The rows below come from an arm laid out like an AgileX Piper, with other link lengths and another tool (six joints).
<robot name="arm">
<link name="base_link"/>
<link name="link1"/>
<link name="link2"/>
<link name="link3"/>
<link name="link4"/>
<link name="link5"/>
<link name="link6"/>
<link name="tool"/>
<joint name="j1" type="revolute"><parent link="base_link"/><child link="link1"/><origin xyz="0.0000 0.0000 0.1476"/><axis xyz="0 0 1"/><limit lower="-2.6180" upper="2.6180"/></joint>
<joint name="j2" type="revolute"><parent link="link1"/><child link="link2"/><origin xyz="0.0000 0.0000 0.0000"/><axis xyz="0 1 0"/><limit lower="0.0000" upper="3.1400"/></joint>
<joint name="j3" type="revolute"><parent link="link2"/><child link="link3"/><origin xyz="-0.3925 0.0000 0.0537"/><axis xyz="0 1 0"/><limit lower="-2.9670" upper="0.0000"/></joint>
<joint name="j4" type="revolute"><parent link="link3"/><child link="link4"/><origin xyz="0.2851 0.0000 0.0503"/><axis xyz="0.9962 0 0.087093"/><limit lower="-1.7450" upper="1.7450"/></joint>
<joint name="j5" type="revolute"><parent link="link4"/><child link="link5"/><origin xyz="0.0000 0.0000 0.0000"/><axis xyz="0 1 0"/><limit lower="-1.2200" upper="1.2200"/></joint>
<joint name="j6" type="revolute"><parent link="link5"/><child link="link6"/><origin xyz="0.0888 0.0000 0.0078"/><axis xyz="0.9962 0 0.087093"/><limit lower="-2.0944" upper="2.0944"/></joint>
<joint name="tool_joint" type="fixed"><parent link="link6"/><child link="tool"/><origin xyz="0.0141 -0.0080 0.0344" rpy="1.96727 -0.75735 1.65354"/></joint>
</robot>
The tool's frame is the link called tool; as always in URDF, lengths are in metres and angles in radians.
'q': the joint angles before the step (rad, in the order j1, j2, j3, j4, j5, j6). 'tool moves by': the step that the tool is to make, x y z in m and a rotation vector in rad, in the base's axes. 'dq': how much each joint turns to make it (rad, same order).
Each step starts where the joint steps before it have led.
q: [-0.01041, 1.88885, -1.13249, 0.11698, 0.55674, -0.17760]
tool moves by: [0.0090, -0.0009, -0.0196, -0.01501, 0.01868, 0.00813]
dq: [0.00001, 0.04878, -0.00918, -0.01873, -0.02132, 0.00214]
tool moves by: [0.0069, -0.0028, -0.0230, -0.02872, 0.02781, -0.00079]
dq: [-0.00011, 0.05160, -0.00433, -0.05295, -0.02114, 0.03678]
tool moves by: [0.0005, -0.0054, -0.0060, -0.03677, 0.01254, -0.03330]
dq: [0.00020, 0.01226, 0.00030, -0.09162, -0.00038, 0.10113]
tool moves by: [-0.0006, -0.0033, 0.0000, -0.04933, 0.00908, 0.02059]
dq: [-0.00008, -0.00005, -0.00020, -0.08253, 0.01049, 0.03758]
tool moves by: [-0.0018, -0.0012, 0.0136, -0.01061, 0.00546, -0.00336]
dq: [-0.00006, -0.02405, -0.01443, -0.01166, 0.04473, 0.00713]
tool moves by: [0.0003, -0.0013, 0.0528, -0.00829, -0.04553, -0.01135]
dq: [0.00030, -0.07586, -0.06904, 0.00091, 0.10026, 0.00002]
